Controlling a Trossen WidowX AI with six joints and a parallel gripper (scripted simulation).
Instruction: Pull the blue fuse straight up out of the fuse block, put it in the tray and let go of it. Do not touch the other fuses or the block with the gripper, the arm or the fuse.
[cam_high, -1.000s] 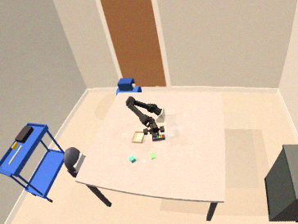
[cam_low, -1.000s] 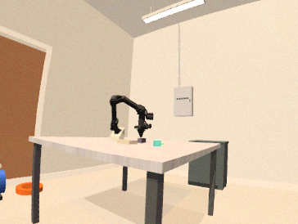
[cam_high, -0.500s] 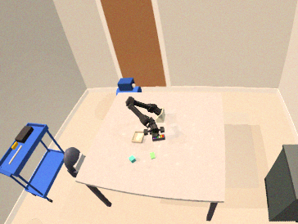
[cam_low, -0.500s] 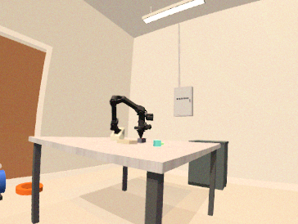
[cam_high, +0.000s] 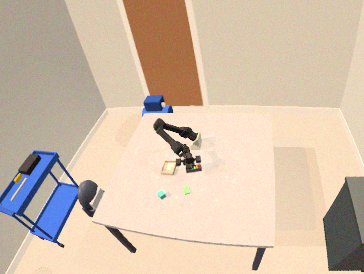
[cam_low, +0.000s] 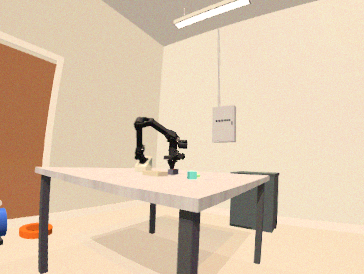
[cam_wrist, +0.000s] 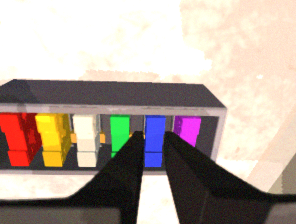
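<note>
Right now my gripper tip is 10 mm above the blue fuse. From my gripper tip the other things lie so: white fuse 30 mm to the left, 10 mm below, 10 mm behind; magenta fuse 20 mm to the right, 10 mm below, 10 mm ahead; green fuse 20 mm to the left, 10 mm below, 10 mm behind.
</note>
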